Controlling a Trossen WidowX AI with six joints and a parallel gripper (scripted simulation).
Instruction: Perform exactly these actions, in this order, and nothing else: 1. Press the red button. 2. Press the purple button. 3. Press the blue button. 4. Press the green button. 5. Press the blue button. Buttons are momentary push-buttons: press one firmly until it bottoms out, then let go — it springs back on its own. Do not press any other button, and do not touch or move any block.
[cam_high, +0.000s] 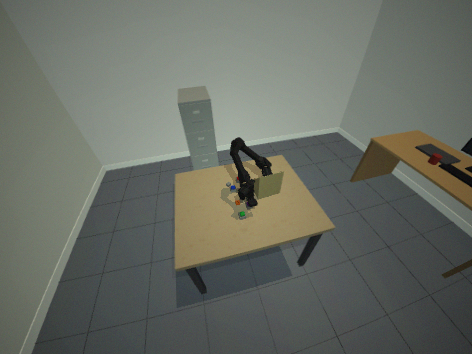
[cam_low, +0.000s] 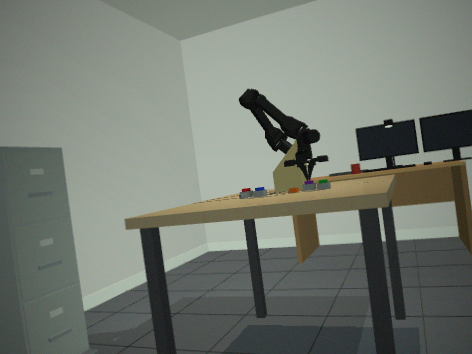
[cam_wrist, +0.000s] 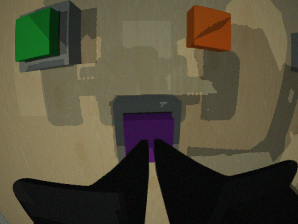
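Right now the purple button is 1 cm below my gripper tip. Round my gripper tip: grey block 10 cm ahead, 27 cm to the right, 3 cm below; then green button 8 cm ahead, 8 cm to the left, 1 cm below; then blue button 8 cm ahead, 20 cm to the right, 1 cm below.
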